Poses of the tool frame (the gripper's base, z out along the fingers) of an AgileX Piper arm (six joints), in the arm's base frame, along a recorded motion.
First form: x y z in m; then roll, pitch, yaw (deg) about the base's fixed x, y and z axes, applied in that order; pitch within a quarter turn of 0, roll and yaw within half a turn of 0.
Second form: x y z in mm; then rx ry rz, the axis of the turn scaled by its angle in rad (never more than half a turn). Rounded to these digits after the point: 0 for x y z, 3 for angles.
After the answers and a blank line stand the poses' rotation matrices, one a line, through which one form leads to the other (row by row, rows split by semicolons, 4 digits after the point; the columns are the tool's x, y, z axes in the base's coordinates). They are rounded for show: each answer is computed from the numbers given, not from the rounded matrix.
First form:
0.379 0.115 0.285 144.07 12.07 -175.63
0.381 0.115 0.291 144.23 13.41 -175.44
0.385 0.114 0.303 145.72 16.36 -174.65
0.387 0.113 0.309 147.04 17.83 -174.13
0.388 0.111 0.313 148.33 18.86 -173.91
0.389 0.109 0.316 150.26 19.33 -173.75
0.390 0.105 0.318 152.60 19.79 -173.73
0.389 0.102 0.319 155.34 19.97 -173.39
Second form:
379 115 285 -0.204 2.810 0.924
381 115 291 -0.217 2.789 0.915
385 114 303 -0.251 2.752 0.869
387 113 309 -0.268 2.736 0.833
388 111 313 -0.274 2.726 0.799
389 109 316 -0.273 2.729 0.752
390 105 318 -0.267 2.733 0.694
389 102 319 -0.265 2.743 0.629

-0.9750 -0.1840 0.1241; -0.0745 0.7980 0.5980; -0.2091 0.5738 -0.7918
-0.9697 -0.1996 0.1411; -0.0773 0.7980 0.5976; -0.2319 0.5686 -0.7892
-0.9553 -0.2350 0.1792; -0.0895 0.8079 0.5825; -0.2817 0.5404 -0.7928
-0.9470 -0.2515 0.1999; -0.0974 0.8176 0.5675; -0.3062 0.5179 -0.7988
-0.9410 -0.2591 0.2179; -0.1004 0.8283 0.5513; -0.3233 0.4968 -0.8054
-0.9380 -0.2578 0.2317; -0.1027 0.8452 0.5244; -0.3310 0.4681 -0.8193
-0.9353 -0.2518 0.2485; -0.1028 0.8655 0.4903; -0.3386 0.4330 -0.8354
-0.9336 -0.2462 0.2603; -0.1082 0.8864 0.4502; -0.3415 0.3921 -0.8542

